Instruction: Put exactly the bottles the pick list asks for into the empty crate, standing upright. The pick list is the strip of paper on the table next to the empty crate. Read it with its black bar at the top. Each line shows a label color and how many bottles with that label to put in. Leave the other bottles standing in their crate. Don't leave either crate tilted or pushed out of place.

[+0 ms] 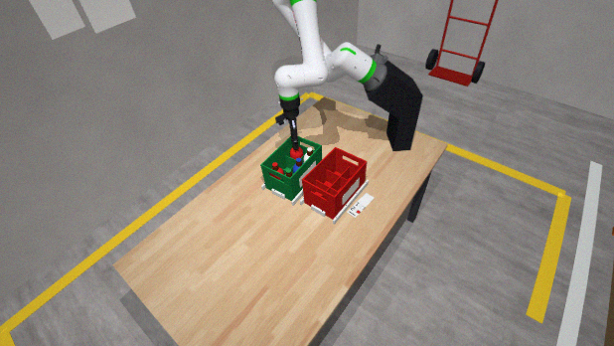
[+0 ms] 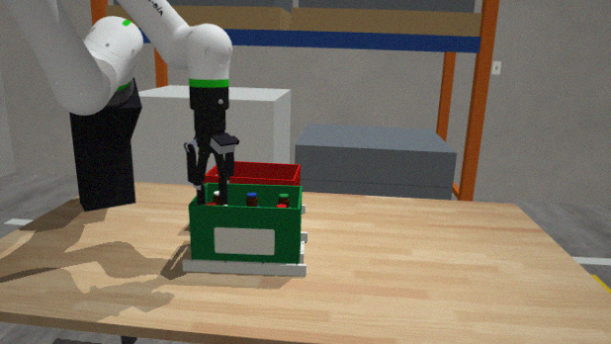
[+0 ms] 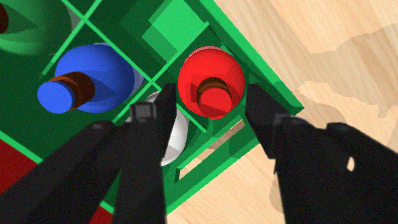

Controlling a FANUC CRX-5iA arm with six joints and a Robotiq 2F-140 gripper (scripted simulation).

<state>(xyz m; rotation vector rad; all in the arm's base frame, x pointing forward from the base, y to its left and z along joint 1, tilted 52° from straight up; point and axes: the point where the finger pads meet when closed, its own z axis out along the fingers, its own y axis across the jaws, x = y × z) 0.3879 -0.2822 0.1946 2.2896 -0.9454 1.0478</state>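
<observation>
Right now the red-capped bottle is 10 cm below my hand. The rest, counted from my hand: green crate 10 cm below, 10 cm ahead, 2 cm to the left; blue-label bottle 10 cm below, 10 cm ahead, 7 cm to the left; white-capped bottle 10 cm below, 9 cm to the left, 2 cm ahead.
</observation>
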